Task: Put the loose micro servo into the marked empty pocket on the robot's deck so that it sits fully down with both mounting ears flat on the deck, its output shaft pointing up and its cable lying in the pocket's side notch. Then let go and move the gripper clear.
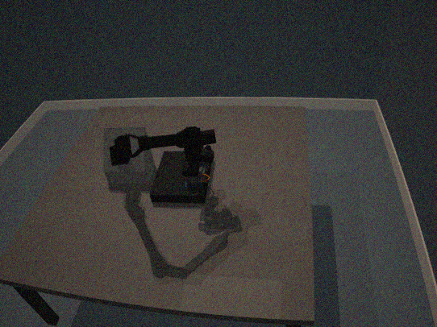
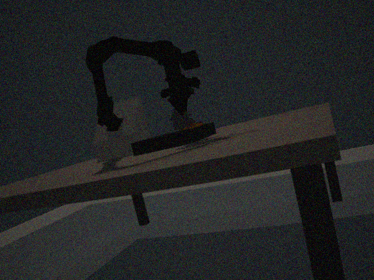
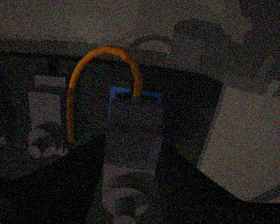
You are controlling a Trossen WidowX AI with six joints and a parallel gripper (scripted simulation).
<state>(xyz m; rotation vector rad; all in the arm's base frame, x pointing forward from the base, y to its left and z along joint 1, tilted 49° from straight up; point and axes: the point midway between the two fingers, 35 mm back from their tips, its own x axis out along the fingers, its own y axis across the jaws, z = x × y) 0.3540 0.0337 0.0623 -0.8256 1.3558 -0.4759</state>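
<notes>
The dark deck is 13 cm behind my gripper tip, 8 cm below it and 5 cm to the left of it.
</notes>
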